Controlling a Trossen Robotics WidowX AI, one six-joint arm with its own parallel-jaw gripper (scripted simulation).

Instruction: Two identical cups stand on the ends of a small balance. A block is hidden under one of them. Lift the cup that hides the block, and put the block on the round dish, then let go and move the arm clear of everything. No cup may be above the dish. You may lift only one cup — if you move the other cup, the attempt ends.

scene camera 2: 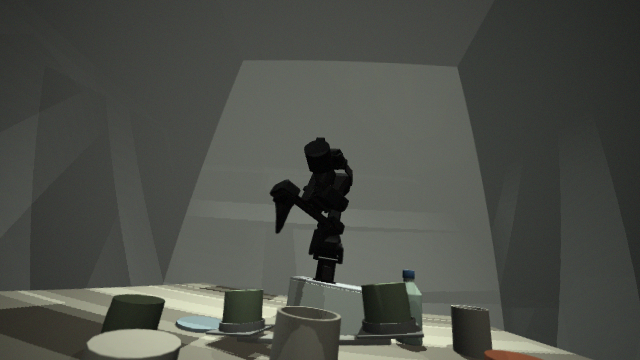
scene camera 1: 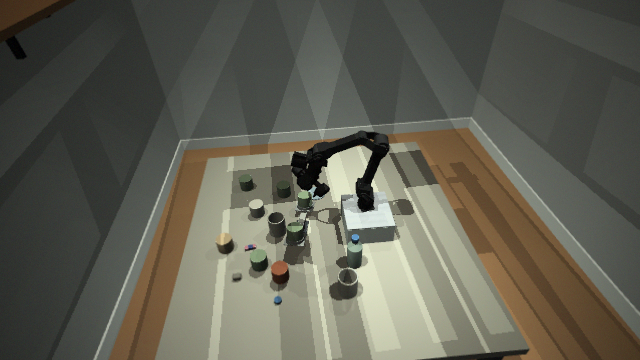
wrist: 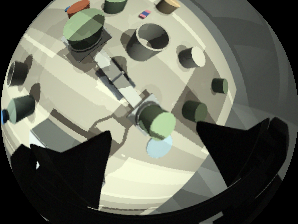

Scene:
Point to a bottle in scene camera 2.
414,295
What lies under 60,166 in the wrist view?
My gripper.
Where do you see a small balance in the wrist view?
At 102,59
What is my gripper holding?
Nothing.

